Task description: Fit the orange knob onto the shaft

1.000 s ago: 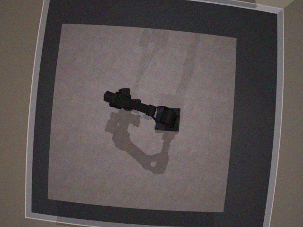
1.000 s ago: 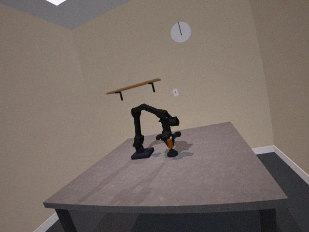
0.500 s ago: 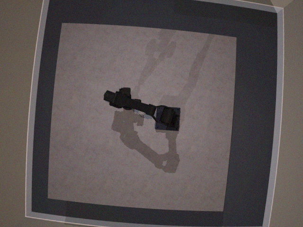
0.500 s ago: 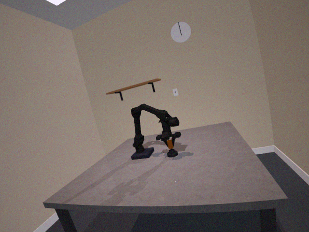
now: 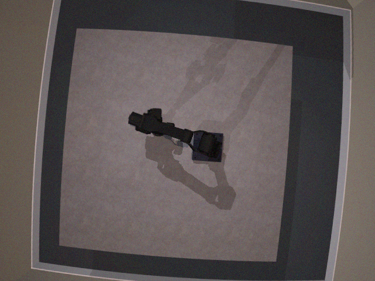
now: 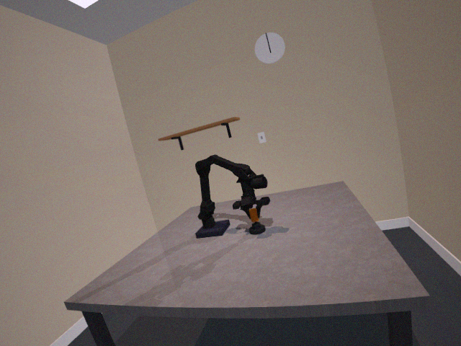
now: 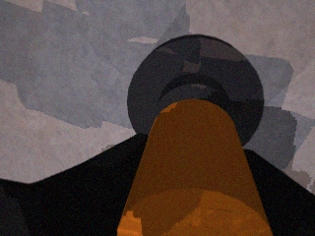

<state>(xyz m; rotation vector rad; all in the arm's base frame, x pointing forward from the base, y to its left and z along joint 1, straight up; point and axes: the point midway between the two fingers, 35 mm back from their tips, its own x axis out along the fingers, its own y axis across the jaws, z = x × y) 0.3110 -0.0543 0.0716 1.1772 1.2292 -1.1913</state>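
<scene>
Right now my gripper tip is 20 mm below the orange knob. Also, from my gripper tip: round dark pedestal 40 mm below.
</scene>
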